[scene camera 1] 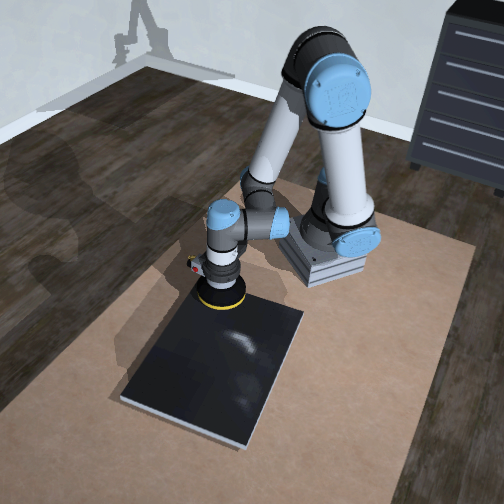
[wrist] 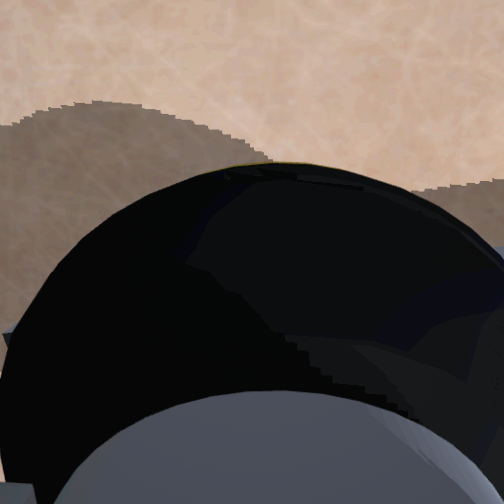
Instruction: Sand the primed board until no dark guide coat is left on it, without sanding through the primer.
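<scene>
The board (scene camera 1: 215,365) lies on the tan mat, nearly all covered in dark guide coat. A small lighter streak (scene camera 1: 242,340) and a faint greyish patch (scene camera 1: 247,385) show on its right half. The sander (scene camera 1: 221,295), a black disc with a yellow rim, sits at the board's far corner, partly overhanging the far edge. I cannot tell whether it touches the surface. In the wrist view the black sander disc (wrist: 280,280) and grey housing (wrist: 280,450) fill the lower frame, hiding the board; only mat shows beyond.
The arm's grey base block (scene camera 1: 325,260) stands on the mat (scene camera 1: 360,380) just behind and to the right of the board. A dark drawer cabinet (scene camera 1: 462,95) stands at the far right by the wall. Wooden floor surrounds the mat.
</scene>
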